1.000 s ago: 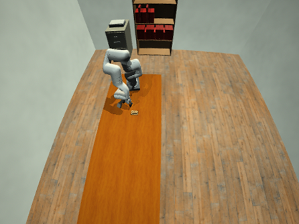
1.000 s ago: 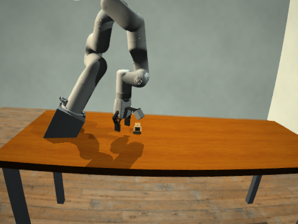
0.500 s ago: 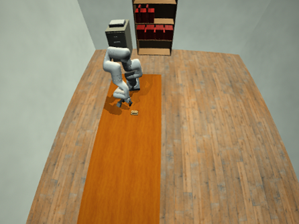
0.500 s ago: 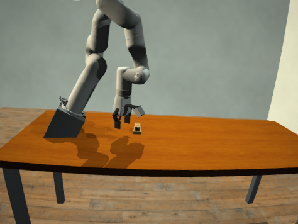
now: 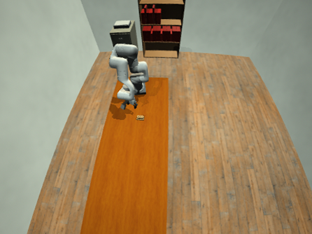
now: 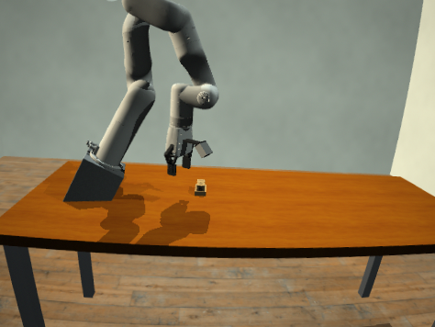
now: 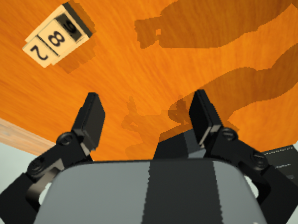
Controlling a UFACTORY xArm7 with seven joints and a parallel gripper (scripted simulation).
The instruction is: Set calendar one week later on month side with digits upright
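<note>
The wooden tray lies 80 mm ahead of my hand, 80 mm to the left of it and 110 mm below it.
</note>
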